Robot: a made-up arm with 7 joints.
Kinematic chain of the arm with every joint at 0, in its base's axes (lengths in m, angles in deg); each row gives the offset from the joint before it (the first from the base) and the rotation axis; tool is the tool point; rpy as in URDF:
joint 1: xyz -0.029 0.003 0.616 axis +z
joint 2: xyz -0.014 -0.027 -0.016 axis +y
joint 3: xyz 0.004 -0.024 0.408 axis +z
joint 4: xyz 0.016 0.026 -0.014 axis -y
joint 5: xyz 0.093 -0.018 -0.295 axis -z
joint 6: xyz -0.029 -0.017 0 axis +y
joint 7: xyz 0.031 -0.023 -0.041 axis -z
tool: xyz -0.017 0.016 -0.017 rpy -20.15 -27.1 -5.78
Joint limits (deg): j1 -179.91..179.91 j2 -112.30..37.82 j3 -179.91..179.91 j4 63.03..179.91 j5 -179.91..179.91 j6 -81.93..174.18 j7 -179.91..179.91
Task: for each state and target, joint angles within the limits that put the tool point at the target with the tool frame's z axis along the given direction. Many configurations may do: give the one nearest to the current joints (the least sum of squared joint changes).
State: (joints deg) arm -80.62 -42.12 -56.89 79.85 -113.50 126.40 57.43
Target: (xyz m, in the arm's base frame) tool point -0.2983 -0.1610 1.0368 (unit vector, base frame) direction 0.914 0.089 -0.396
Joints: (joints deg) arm -66.21 -28.94 -33.79 63.03 -96.99 87.49 31.52
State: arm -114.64 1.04 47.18 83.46 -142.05 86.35 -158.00
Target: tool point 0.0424 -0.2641 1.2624 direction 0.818 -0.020 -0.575
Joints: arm -114.51 2.46 42.25 106.30 -159.49 79.77 -163.21
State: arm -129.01 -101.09 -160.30 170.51 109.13 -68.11 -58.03
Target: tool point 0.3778 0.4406 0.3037 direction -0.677 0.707 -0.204
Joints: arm -138.02 -97.19 -175.25 129.26 95.70 -73.68 -75.19
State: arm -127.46 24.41 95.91 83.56 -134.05 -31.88 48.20
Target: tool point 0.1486 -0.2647 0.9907 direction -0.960 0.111 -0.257
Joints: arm -130.14 21.67 92.00 76.30 -130.13 -24.90 53.89
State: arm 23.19 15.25 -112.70 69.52 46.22 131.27 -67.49
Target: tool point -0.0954 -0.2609 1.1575 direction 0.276 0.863 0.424
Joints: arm -4.25 13.97 -130.42 119.11 28.33 98.23 -52.17
